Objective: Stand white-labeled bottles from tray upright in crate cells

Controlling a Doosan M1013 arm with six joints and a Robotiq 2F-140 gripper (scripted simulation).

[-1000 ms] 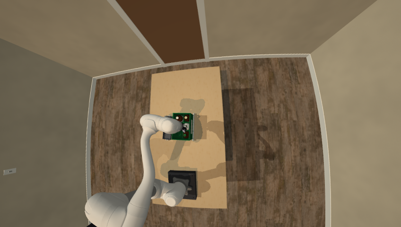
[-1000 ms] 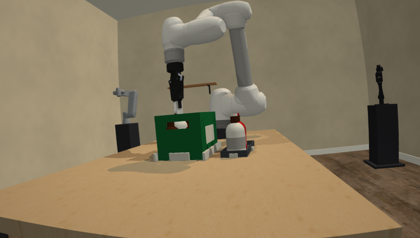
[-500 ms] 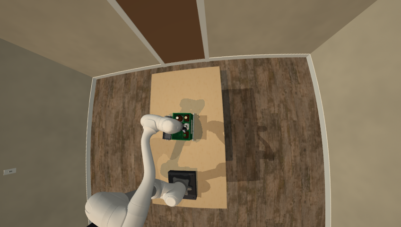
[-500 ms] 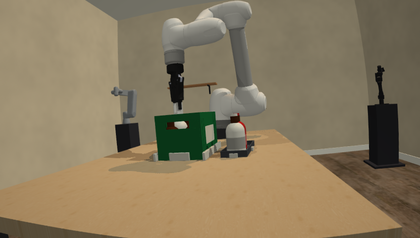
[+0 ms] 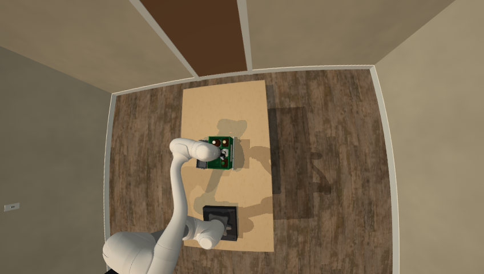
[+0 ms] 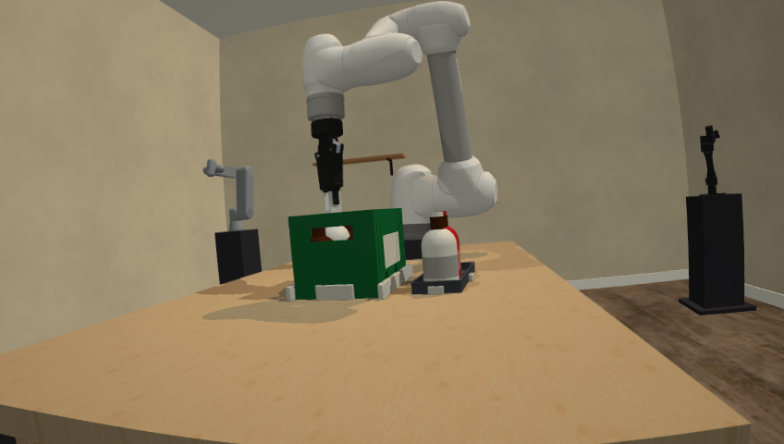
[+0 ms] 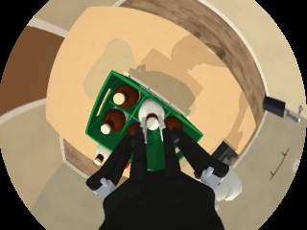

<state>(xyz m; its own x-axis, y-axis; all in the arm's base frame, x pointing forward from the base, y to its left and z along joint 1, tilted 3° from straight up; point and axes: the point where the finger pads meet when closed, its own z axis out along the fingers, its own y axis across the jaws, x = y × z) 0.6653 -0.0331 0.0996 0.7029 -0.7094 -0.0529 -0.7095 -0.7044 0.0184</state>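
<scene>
The green crate lies 40 mm to the left of my hand and 110 mm below it. Round my hand: white-labeled bottle (60 mm ahead, 250 mm to the left, 110 mm below); dark tray (30 mm behind, 250 mm to the left, 180 mm below); red-labeled bottle (30 mm behind, 250 mm to the left, 110 mm below).
</scene>
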